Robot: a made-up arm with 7 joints. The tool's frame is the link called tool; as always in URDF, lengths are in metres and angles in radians. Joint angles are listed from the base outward.
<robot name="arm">
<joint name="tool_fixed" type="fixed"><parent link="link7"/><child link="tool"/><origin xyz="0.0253 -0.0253 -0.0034" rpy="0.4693 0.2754 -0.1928"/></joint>
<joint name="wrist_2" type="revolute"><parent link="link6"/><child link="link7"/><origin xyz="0.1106 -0.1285 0.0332"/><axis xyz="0 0 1"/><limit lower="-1.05" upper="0.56"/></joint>
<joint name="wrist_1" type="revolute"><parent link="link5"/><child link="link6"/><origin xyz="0 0.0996 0.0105"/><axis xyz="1 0 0"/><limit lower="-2.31" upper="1.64"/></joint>
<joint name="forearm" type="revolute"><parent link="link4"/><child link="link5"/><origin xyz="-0.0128 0.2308 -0.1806"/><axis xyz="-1 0 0"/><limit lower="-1.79" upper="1.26"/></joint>
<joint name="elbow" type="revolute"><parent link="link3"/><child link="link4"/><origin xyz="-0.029 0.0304 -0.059"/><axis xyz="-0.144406 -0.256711 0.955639"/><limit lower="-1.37" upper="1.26"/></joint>
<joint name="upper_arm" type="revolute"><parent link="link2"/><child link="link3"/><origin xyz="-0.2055 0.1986 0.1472"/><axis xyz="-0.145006 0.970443 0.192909"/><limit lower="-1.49" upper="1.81"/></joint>
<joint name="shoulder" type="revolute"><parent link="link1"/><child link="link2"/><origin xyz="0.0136 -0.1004 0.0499"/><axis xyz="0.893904 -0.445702 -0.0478"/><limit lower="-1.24" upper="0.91"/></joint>
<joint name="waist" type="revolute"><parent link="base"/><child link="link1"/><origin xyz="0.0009 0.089 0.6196"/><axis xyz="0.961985 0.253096 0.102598"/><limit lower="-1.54" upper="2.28"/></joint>
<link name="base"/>
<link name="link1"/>
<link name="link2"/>
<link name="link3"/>
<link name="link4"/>
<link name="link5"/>
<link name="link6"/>
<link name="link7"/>
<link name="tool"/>
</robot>
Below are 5 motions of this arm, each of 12 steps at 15 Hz.
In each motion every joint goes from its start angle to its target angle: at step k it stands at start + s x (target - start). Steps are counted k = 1, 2, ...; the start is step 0. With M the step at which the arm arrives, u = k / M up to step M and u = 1 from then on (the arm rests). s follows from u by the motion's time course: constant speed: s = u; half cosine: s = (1 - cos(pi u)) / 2; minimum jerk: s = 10 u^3 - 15 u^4 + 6 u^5.
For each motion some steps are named. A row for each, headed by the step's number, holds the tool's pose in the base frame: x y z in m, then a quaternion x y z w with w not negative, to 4 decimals.
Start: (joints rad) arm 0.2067 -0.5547 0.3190 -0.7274 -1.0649 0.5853 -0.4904
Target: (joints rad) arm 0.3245 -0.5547 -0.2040 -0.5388 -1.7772 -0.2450 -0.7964
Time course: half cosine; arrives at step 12
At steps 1, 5, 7, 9, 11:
1: -0.2221 0.2773 0.3821 0.6707 0.0887 -0.6219 0.3944
5: -0.1721 0.2899 0.4122 0.7088 0.1288 -0.5882 0.3674
7: -0.1404 0.2942 0.4341 0.7329 0.1560 -0.5614 0.3512
9: -0.1150 0.2954 0.4516 0.7515 0.1775 -0.5371 0.3395
11: -0.1007 0.2952 0.4609 0.7614 0.1889 -0.5227 0.3337

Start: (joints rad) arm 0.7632 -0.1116 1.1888 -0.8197 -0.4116 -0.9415 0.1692
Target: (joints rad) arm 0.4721 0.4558 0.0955 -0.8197 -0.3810 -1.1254 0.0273
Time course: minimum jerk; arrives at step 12
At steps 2, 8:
2: -0.2375 0.2146 0.7340 -0.1137 0.7425 -0.0518 0.6581
8: -0.0109 0.1990 0.8275 0.2128 0.4881 -0.2866 0.7965

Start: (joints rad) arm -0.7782 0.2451 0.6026 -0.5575 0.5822 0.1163 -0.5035
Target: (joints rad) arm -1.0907 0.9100 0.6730 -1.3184 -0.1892 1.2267 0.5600
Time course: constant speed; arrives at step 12
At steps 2, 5, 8, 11, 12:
2: -0.1541 0.2438 0.3996 -0.0850 0.0026 -0.6204 0.7797
5: -0.1563 0.2112 0.3573 0.2015 -0.0124 -0.5528 0.8085
8: -0.1322 0.2031 0.3090 0.4414 -0.1089 -0.4101 0.7907
11: -0.0833 0.2093 0.2803 0.5954 -0.2717 -0.2303 0.7202
12: -0.0640 0.2119 0.2778 0.6234 -0.3361 -0.1694 0.6854

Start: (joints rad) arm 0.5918 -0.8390 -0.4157 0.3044 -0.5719 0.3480 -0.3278
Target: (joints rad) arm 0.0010 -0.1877 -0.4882 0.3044 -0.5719 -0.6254 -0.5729
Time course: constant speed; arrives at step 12
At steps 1, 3, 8, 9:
1: -0.1471 0.3702 0.5041 0.5088 0.2800 -0.0606 0.8118
3: -0.1178 0.3667 0.5315 0.4611 0.2043 -0.0880 0.8590
8: -0.0785 0.3702 0.6097 0.3331 -0.0052 -0.1625 0.9288
9: -0.0765 0.3738 0.6254 0.3069 -0.0494 -0.1776 0.9337

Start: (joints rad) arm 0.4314 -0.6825 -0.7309 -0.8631 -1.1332 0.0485 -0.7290
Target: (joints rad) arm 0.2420 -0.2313 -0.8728 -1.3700 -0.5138 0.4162 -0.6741
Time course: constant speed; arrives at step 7
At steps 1, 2, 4, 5, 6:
1: 0.0785 0.2906 0.5744 0.8215 -0.0173 -0.4866 0.2968
2: 0.0951 0.2841 0.5934 0.8283 -0.0415 -0.4953 0.2587
4: 0.1233 0.2671 0.6299 0.8368 -0.0795 -0.5116 0.1783
5: 0.1348 0.2571 0.6472 0.8387 -0.0929 -0.5190 0.1365
6: 0.1446 0.2466 0.6635 0.8392 -0.1025 -0.5256 0.0940

